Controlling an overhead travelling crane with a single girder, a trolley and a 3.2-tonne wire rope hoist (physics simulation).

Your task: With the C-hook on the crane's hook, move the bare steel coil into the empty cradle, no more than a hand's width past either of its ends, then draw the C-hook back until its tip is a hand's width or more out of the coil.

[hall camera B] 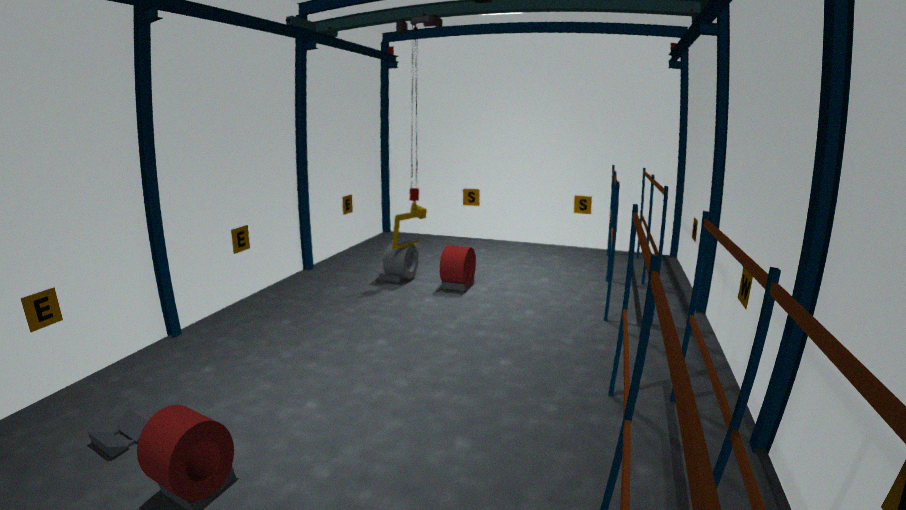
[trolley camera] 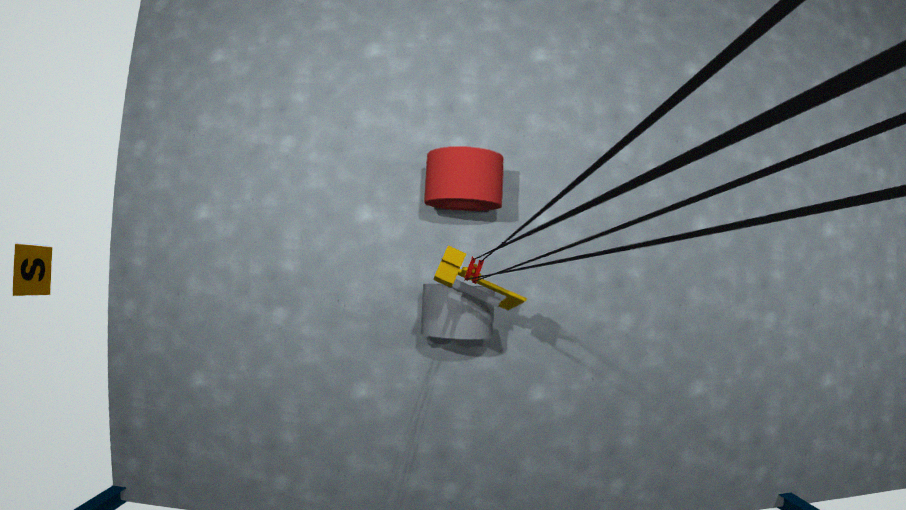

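The bare grey steel coil [hall camera B: 398, 262] [trolley camera: 438, 316] sits upright on its cradle [hall camera B: 388, 278] at the far end of the hall. Its bore runs level. My yellow C-hook [hall camera B: 405, 244] [trolley camera: 494, 289] hangs empty from the red hook block [hall camera B: 414, 194] [trolley camera: 473, 269]. Its lower arm shows at the height of the coil's top, outside the bore. In the trolley camera, the C-hook is turned at a slant to the coil's axis and partly overlaps the coil's edge. The exact gap between them cannot be told. Another cradle [hall camera B: 110, 444] stands without a coil at the near left.
A red coil [hall camera B: 457, 266] [trolley camera: 464, 177] stands beside the grey coil. Another red coil [hall camera B: 183, 451] stands at the near left. Rack frames with orange beams [hall camera B: 675, 373] run along the right side. Blue columns [hall camera B: 304, 158] line the left wall.
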